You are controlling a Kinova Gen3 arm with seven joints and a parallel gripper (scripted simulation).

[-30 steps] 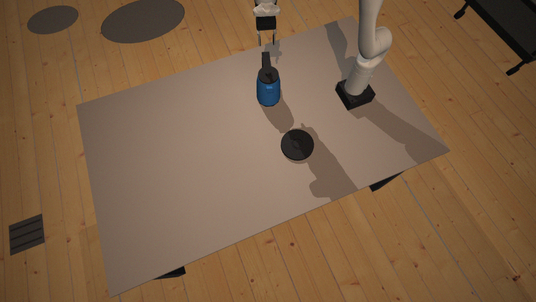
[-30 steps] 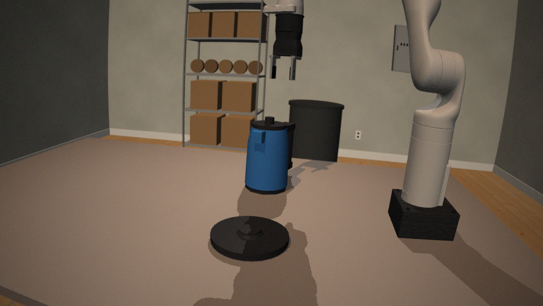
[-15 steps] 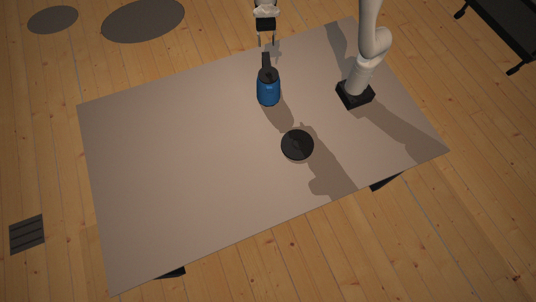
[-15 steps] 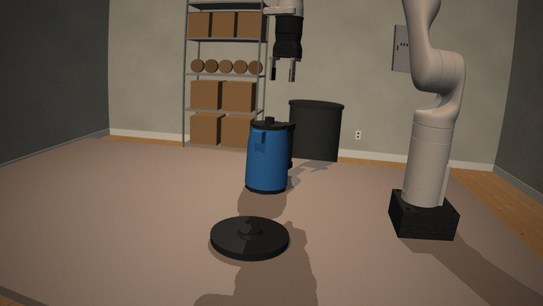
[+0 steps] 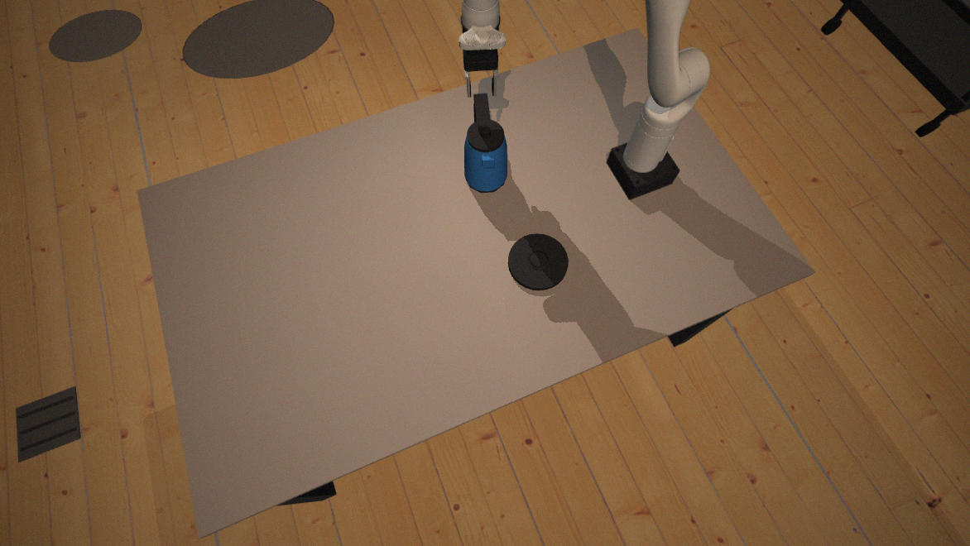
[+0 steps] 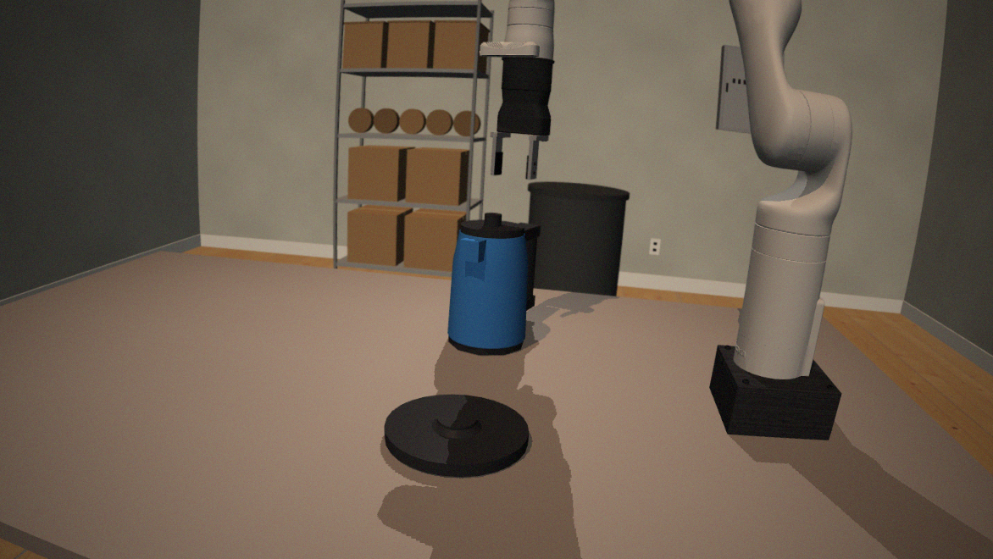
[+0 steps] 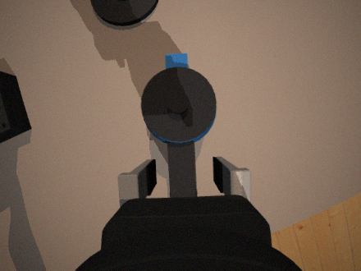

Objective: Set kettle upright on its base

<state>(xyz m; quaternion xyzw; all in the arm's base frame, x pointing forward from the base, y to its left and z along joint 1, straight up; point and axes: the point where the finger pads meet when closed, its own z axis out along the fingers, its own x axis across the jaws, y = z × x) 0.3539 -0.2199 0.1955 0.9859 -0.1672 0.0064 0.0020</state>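
Now: hand 160 mm above the blue kettle, 30 mm to the right of it and 10 mm short of it. Round my hand: round black base (350 mm to the left, 250 mm below, 10 mm ahead).
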